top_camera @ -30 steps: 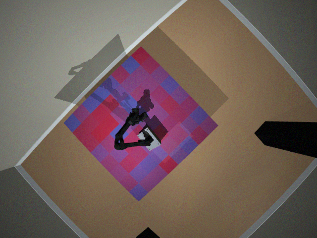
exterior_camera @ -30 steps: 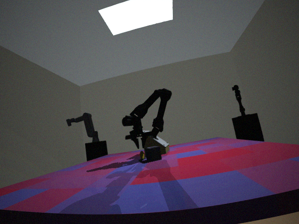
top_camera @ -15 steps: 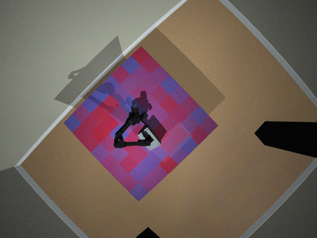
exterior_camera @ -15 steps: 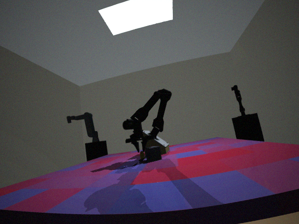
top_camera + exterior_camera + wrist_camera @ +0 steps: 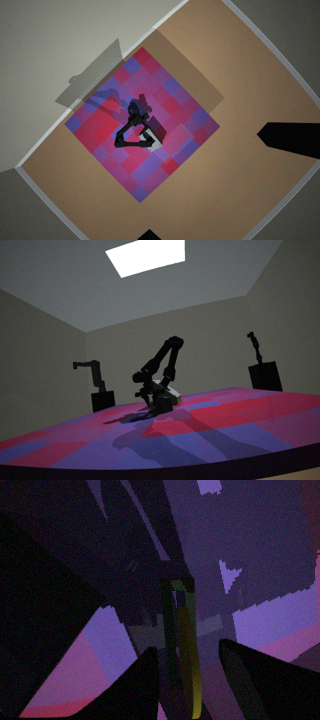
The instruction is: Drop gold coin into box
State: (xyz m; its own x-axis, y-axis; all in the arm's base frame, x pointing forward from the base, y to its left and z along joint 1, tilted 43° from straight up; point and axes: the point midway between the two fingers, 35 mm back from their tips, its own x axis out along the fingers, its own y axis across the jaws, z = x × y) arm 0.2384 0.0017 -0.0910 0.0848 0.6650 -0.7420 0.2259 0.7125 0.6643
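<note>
Now: gripper tip right at the gold coin.
</note>
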